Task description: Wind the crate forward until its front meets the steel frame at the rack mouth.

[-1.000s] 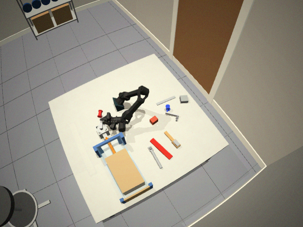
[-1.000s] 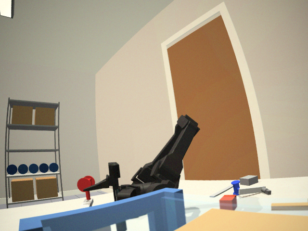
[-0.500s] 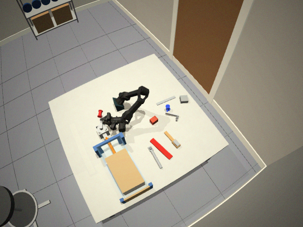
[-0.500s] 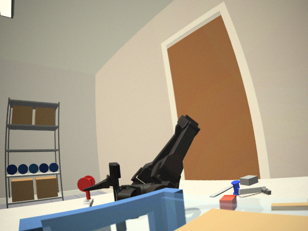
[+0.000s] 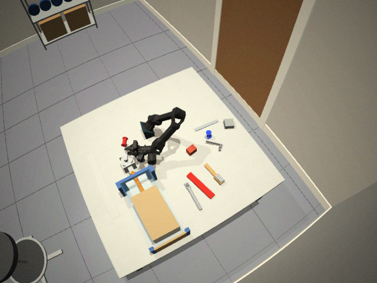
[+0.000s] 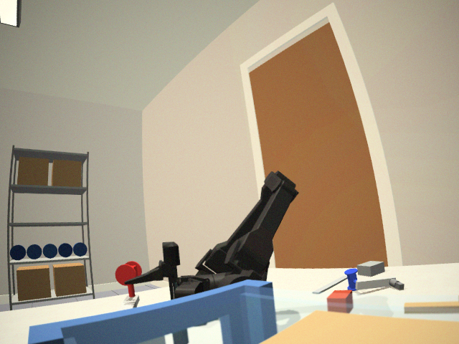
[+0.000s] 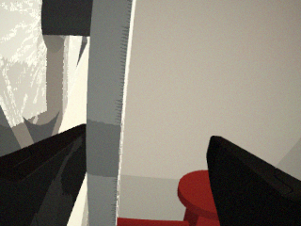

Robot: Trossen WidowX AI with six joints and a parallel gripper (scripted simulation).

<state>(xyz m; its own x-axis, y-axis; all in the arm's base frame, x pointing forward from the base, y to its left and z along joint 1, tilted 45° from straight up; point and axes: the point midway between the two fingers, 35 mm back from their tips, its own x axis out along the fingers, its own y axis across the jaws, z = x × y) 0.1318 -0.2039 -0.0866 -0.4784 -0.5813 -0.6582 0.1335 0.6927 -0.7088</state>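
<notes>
Now: the red grip 40 mm behind my gripper tip, 30 mm to the left of it and 20 mm above it. Round my gripper tip: red bar 440 mm ahead, 320 mm to the left, 120 mm below; wooden brush 450 mm to the left, 430 mm ahead, 110 mm below; winch 100 mm below, 30 mm to the right, 30 mm ahead.
</notes>
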